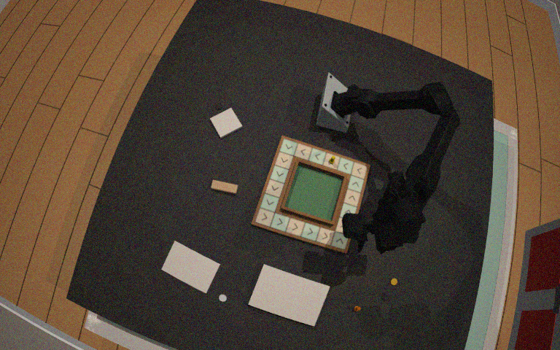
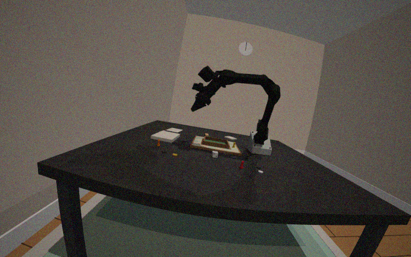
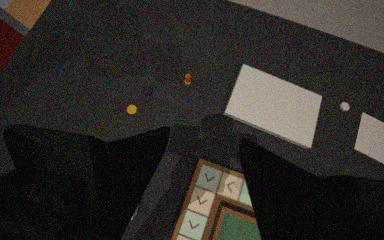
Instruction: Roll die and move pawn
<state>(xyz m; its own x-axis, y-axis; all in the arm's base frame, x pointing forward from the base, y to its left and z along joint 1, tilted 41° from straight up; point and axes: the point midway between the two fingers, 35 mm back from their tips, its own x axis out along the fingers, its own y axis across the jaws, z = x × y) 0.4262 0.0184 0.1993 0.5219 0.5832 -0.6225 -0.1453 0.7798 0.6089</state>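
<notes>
The white die is 190 mm below my gripper tip, 150 mm behind it and 80 mm to the left of it. Round my gripper tip: green tray: 190 mm below, 170 mm behind, 150 mm to the right; orange pawn: 180 mm below, 140 mm ahead, 50 mm to the left; yellow disc: 200 mm below, 150 mm to the left, 40 mm ahead.
</notes>
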